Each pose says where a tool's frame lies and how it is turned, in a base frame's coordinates. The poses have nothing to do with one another.
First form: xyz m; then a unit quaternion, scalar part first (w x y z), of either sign.
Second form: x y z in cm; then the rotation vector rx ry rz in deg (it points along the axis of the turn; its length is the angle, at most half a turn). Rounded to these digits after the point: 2 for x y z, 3 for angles.
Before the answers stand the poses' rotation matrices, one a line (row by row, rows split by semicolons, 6 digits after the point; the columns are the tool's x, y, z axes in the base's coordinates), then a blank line. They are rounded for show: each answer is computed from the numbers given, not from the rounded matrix.
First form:
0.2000, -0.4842, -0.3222, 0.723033, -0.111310, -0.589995, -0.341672
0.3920, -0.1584, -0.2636, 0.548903, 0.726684, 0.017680, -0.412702
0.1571, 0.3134, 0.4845, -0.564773, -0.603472, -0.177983, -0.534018
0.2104, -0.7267, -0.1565, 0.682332, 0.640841, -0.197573, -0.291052
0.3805, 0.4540, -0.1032, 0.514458, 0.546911, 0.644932, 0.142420
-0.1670, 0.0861, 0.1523, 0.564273, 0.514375, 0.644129, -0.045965
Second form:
0.070333 0.625425 -0.777108; -0.362735 0.741741 0.564131; 0.929234 0.242208 0.279032
0.658729 0.478762 -0.580399; -0.427371 -0.396786 -0.812351; -0.619217 0.783165 -0.056765
0.366294 -0.388382 0.845570; 0.818013 -0.298707 -0.491557; 0.443490 0.871741 0.208287
0.752507 0.143962 -0.642657; -0.650414 0.009224 -0.759524; -0.103415 0.989540 0.100576
0.127558 0.558903 0.819363; 0.851980 0.361209 -0.379023; -0.507799 0.746428 -0.430099
0.165971 0.714521 0.679642; 0.610774 0.466611 -0.639710; -0.774215 0.521281 -0.358967

20.00, -48.42, -32.22, -14.081, -74.635, -43.222
39.20, -15.84, -26.36, 98.599, 2.399, -55.997
15.71, 31.34, 48.45, 81.336, 23.989, 71.975
21.04, -72.67, -15.65, 82.356, -25.390, -37.404
38.05, 45.40, -10.32, 75.308, 88.805, 19.611
-16.70, 8.61, 15.23, 69.342, 86.834, -6.196

